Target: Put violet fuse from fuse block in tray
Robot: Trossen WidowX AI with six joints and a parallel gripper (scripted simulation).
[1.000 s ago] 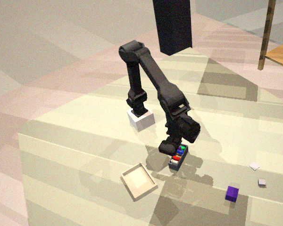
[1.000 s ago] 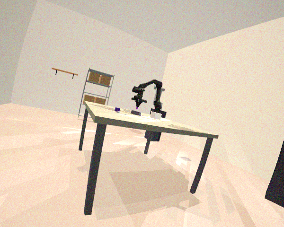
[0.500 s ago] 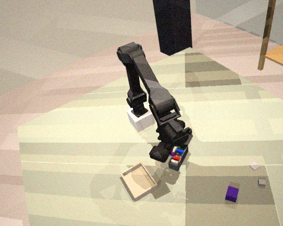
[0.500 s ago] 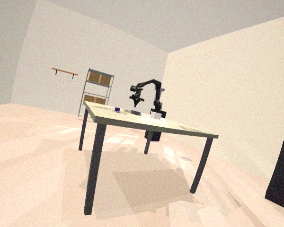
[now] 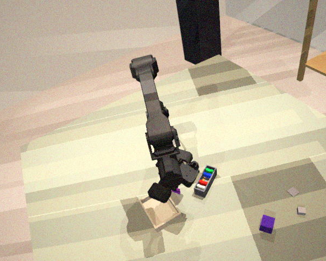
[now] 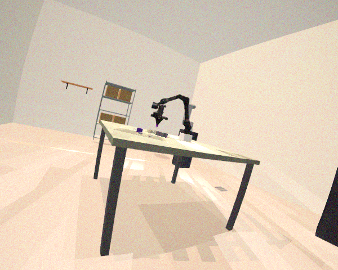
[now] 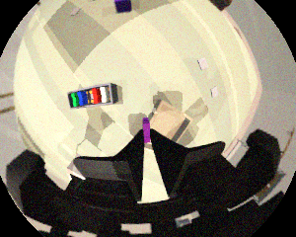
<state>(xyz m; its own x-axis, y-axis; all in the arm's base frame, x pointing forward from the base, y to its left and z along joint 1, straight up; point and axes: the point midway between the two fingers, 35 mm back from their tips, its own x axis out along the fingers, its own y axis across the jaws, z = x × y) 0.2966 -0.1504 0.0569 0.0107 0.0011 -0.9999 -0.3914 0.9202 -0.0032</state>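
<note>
The shallow tray lies 3 cm behind my gripper tip, 7 cm to the right of it and 10 cm below it. Also, from my gripper tip: violet fuse 1 cm below.
</note>
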